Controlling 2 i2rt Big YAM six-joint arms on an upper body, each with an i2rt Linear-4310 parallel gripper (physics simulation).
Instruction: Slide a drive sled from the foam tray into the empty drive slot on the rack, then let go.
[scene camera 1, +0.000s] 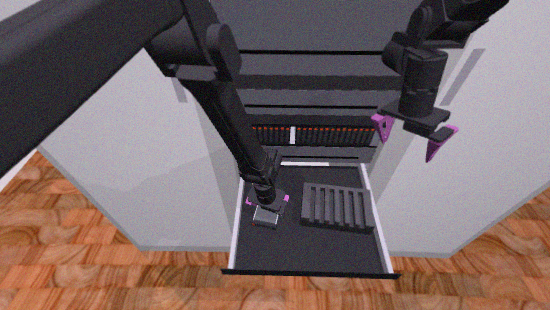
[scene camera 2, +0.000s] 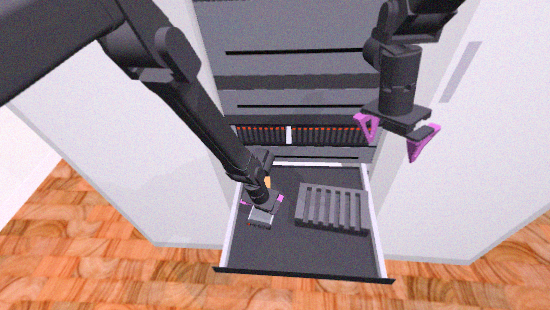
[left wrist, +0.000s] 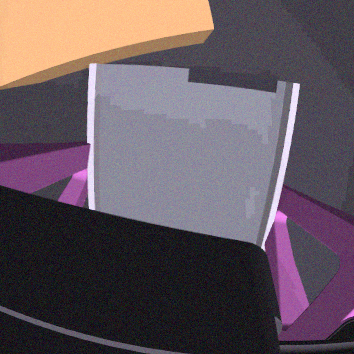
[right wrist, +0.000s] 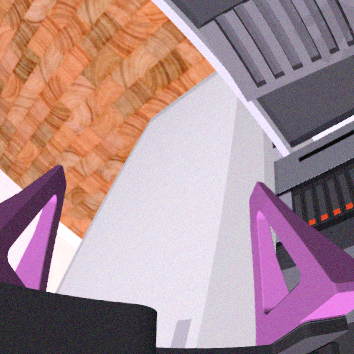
Labels:
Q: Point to a shelf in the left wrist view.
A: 304, 49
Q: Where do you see my right gripper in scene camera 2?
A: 390, 151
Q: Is my right gripper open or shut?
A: Open.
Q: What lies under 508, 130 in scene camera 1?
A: A white cabinet doors.

